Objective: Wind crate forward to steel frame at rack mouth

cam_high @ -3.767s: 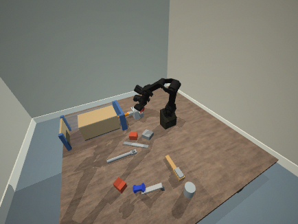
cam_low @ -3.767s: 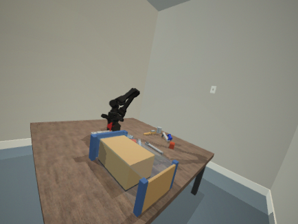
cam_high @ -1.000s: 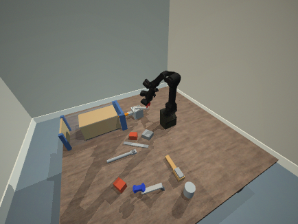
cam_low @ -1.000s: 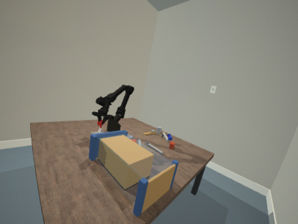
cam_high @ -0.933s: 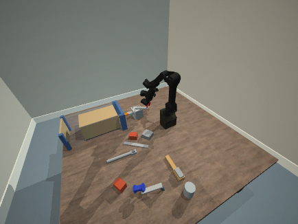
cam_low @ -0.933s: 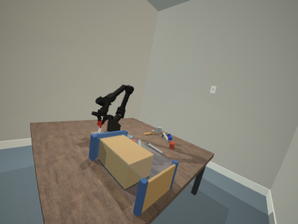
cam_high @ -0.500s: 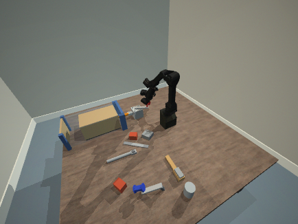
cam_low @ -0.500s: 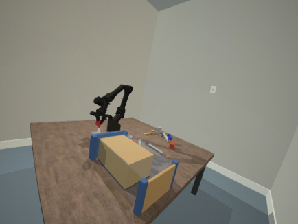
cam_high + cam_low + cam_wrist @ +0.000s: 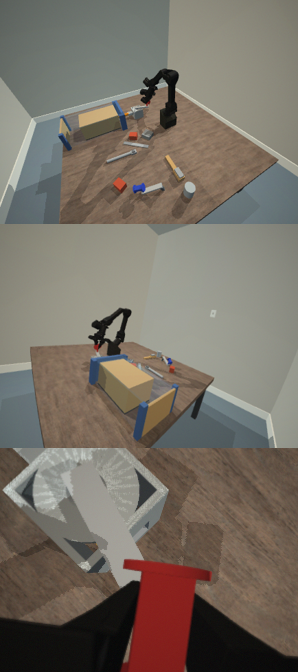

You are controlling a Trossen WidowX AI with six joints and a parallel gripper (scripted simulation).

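Now: gripper tip 30 mm short of the red-gripped winch handle and 30 mm above it. The rest, counted from my gripper tip: blue frame (240 mm ahead, 60 mm to the right, 30 mm below); then red handle knob (10 mm to the left, 10 mm behind); then grey winch (100 mm below, 70 mm ahead, 40 mm to the right).
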